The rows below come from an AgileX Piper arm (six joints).
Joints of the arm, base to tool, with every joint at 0 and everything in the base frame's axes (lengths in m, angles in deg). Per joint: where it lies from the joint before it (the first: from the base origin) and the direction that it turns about. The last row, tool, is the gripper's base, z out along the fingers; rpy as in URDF.
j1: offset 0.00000 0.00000 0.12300 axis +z
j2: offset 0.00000 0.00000 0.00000 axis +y
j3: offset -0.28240 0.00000 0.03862 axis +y
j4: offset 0.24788 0.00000 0.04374 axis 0.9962 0 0.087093
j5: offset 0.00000 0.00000 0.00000 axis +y
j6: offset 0.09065 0.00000 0.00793 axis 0.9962 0 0.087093
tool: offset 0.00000 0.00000 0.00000 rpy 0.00 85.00 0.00
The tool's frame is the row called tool.
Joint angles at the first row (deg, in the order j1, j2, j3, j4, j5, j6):
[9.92, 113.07, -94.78, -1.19, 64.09, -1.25]
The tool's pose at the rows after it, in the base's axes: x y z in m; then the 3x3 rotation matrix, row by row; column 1 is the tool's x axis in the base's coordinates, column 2 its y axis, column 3 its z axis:
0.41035 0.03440 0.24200; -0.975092 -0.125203 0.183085; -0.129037 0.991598 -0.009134; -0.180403 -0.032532 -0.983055
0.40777 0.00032 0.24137; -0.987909 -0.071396 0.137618; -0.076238 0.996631 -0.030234; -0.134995 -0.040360 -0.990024
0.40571 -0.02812 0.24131; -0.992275 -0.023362 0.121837; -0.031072 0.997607 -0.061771; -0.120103 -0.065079 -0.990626
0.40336 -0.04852 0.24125; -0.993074 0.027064 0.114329; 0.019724 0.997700 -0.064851; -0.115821 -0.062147 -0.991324
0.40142 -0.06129 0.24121; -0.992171 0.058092 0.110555; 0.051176 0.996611 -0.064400; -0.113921 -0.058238 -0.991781
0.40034 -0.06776 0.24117; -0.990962 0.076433 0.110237; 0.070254 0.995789 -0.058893; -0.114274 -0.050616 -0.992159
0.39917 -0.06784 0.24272; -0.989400 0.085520 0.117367; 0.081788 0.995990 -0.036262; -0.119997 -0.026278 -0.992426
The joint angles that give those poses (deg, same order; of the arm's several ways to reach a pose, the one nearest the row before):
[5.11, 113.07, -94.78, -1.59, 66.26, -1.74]
[0.45, 113.07, -94.78, -1.92, 68.83, -3.24]
[-3.26, 113.07, -94.78, -3.35, 69.55, -3.86]
[-6.19, 113.07, -94.78, -3.19, 69.81, -3.92]
[-8.06, 113.07, -94.78, -2.95, 69.93, -4.07]
[-9.08, 113.07, -94.78, -2.49, 69.94, -4.15]
[-9.43, 112.71, -94.57, -1.01, 69.88, -4.33]

